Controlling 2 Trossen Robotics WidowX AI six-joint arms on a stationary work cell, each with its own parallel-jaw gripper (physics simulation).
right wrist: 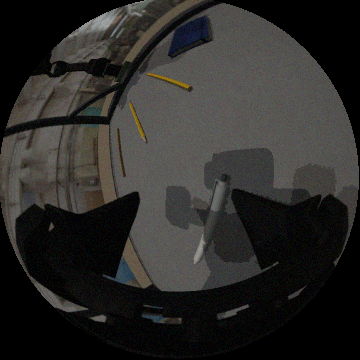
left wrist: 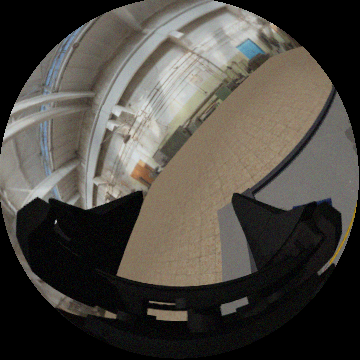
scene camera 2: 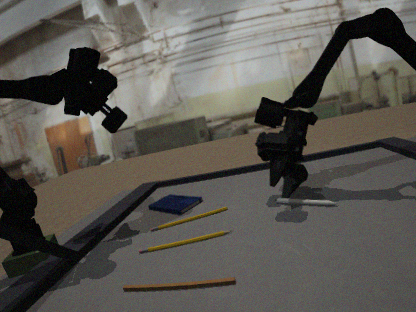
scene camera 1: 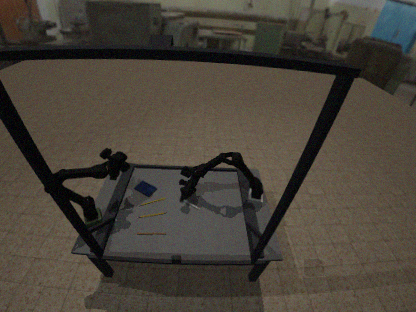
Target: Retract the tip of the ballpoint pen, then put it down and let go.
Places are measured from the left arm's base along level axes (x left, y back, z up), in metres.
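Pixels of known places: left gripper, fingertip midpoint: (left wrist: 188, 196) (scene camera 2: 104, 107); right gripper, fingertip midpoint: (right wrist: 186, 195) (scene camera 2: 278, 193) (scene camera 1: 183, 200); left arm's base at its link origin: (right wrist: 118, 71) (scene camera 1: 92, 216); right arm's base at its link origin: (scene camera 1: 256, 195).
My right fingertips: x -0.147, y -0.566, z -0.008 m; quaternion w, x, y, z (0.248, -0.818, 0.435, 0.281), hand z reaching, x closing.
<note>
Ahead of a thing's pixels: the offset from my right fingertips to its top centre.
The ballpoint pen @[dz -0.019, dx -0.036, dy -0.041 m] (scene camera 1: 192, 204) (scene camera 2: 307, 202) (right wrist: 215, 210) is white-grey and lies on the grey table. In the right wrist view its dark button end points up and its pale pointed end down; whether the writing tip is out is too small to tell. My right gripper (scene camera 1: 183, 197) (scene camera 2: 281, 190) (right wrist: 186, 195) is open and empty. It points down above the pen, near the button end in scene camera 2, and the pen shows between its fingers in the right wrist view. My left gripper (scene camera 2: 95, 115) (left wrist: 188, 196) is open and empty, raised high at the picture's left.
A blue notebook @[dz -0.020, dx +0.243, dy +0.186 m] (scene camera 1: 145, 188) (scene camera 2: 176, 203) (right wrist: 191, 36) lies at the table's back left. Two yellow pencils @[dz -0.025, dx +0.107, dy +0.183 m] (scene camera 2: 190, 219) @[dz -0.023, dx +0.007, dy +0.221 m] (scene camera 2: 185, 242) and an orange-brown stick @[dz -0.025, dx -0.115, dy +0.271 m] (scene camera 1: 151, 233) (scene camera 2: 180, 285) lie in front of it. Dark frame posts (scene camera 1: 305, 165) rise at the table's sides.
</note>
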